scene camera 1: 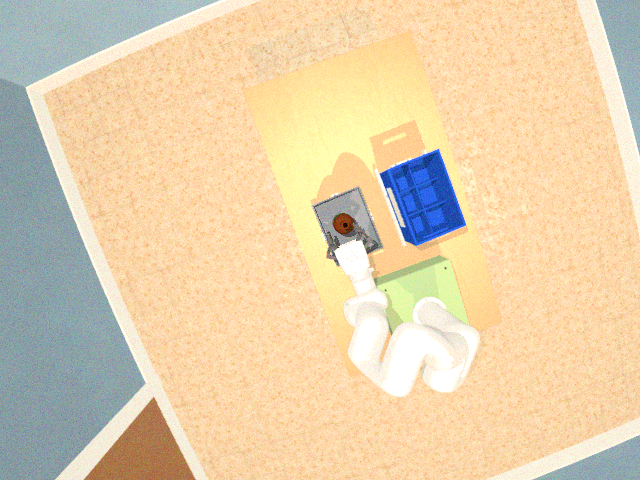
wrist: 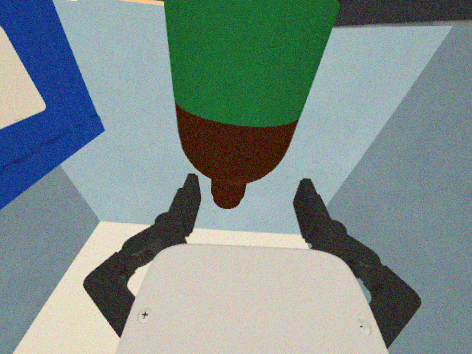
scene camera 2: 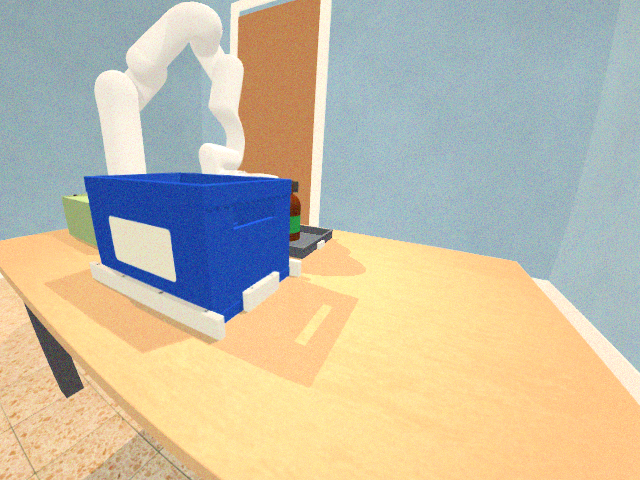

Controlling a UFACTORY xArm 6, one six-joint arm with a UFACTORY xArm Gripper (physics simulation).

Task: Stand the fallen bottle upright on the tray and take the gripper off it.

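Places are measured from the arm's base along level axes (x ahead, y left, z up), in centimetres.
Pixels of known places: gripper, fingertip midpoint: (scene camera 1: pixel 340 227) (wrist: pixel 247 188); arm's base, origin of the base link: (scene camera 1: pixel 429 313).
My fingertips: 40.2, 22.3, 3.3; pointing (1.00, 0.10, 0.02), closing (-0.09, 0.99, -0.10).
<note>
For each thing: its middle in the pictures, then the offset to it from my fingertips, as dx, dy, dz. Level surfaces: height alone.
- brown bottle with a green label, body centre: (wrist: pixel 236 117) (scene camera 2: pixel 286 209) (scene camera 1: pixel 343 223) +0.3, -1.7, -6.0
- grey tray, body centre: (scene camera 2: pixel 277 234) (scene camera 1: pixel 347 226) -1.7, -3.2, -13.0
- blue crate with compartments, body centre: (scene camera 2: pixel 192 229) (scene camera 1: pixel 419 198) +1.2, -30.5, -5.5
- table, its level: dz -14.3
The brown bottle with a green label (scene camera 1: pixel 341 221) (scene camera 2: pixel 294 225) (wrist: pixel 235 145) stands upright on the grey tray (scene camera 1: pixel 357 198) (scene camera 2: pixel 313 240) (wrist: pixel 405 12). In scene camera 2 its left part is hidden behind the blue crate. My gripper (scene camera 1: pixel 343 230) (wrist: pixel 247 188) is open at the height of the bottle's neck. In the wrist view the fingers stand wide on both sides of the neck, with a gap on each side. The neck is nearer the left finger. In scene camera 2 the crate hides most of the gripper.
A blue crate with compartments (scene camera 1: pixel 450 191) (scene camera 2: pixel 232 253) (wrist: pixel 75 100) stands beside the tray, with white rails (scene camera 2: pixel 155 294) along its base. A light green block (scene camera 1: pixel 413 289) (scene camera 2: pixel 80 219) stands near the arm's base. The table (scene camera 1: pixel 330 113) (scene camera 2: pixel 439 361) carries them all.
</note>
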